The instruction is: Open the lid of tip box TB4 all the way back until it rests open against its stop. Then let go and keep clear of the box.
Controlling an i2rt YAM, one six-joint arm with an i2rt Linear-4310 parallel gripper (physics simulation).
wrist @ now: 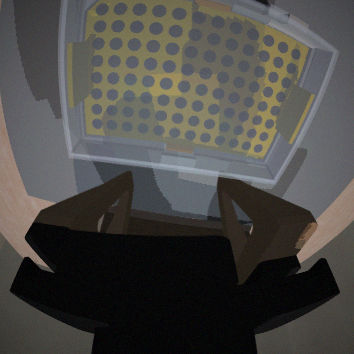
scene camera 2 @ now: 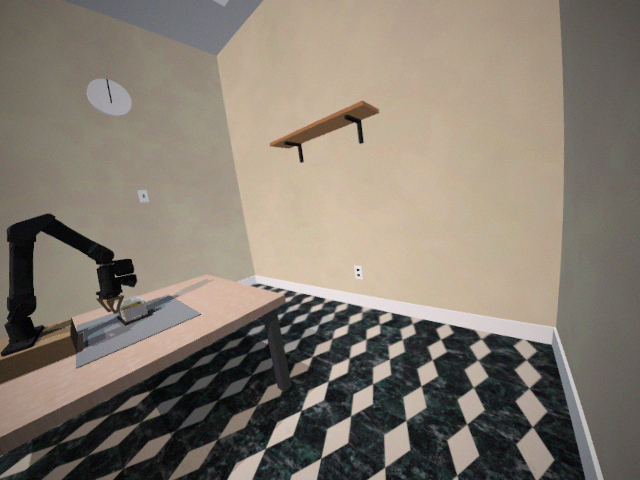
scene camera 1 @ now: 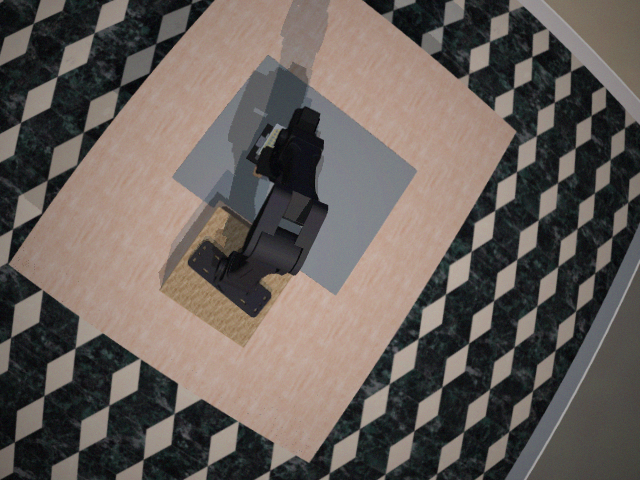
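Pixels of known places: gripper, fingertip midpoint: (wrist: pixel 174 177) (scene camera 2: pixel 113 312) (scene camera 1: pixel 273 178); arm's base, link origin: (scene camera 2: pixel 25 340) (scene camera 1: pixel 229 279).
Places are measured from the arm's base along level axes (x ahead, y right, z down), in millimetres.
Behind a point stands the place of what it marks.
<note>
A tip box (scene camera 1: pixel 270 140) @[x 308, y -135, z -4 mm] (scene camera 2: pixel 133 310) @[x 323, y -24, z 28 mm] (wrist: pixel 150 107) @[x 305, y -101, z -3 mm] with a yellow, many-holed rack under clear walls stands on the grey mat (scene camera 1: pixel 361 191) @[x 388, y 124, z 74 mm] (scene camera 2: pixel 173 314) @[x 455, y 79, z 77 mm]. No TB4 label is readable. In the wrist view its clear lid (wrist: pixel 172 164) @[x 280, y -83, z -3 mm] appears to lie down over the rack; its exact angle cannot be told. My gripper (scene camera 2: pixel 113 311) @[x 251, y -71, z 21 mm] (wrist: pixel 174 177) @[x 251, y -71, z 21 mm] is open and empty, pointing down. Its two fingertips are side by side just outside the near long edge of the box, close to the small front tab; contact cannot be told. In scene camera 1 the arm hides the fingertips and part of the box.
The mat lies on a pink wooden table (scene camera 1: pixel 310 361) @[x -31, y 295, z 77 mm] (scene camera 2: pixel 232 299) @[x 693, y 180, z 77 mm]. The arm's base stands on a wooden block (scene camera 1: pixel 191 289) @[x -72, y -53, z -3 mm] (scene camera 2: pixel 51 348) @[x 78, y 111, z 27 mm] at one side of the mat. A wall shelf (scene camera 2: pixel 325 124) hangs far from the arm.
</note>
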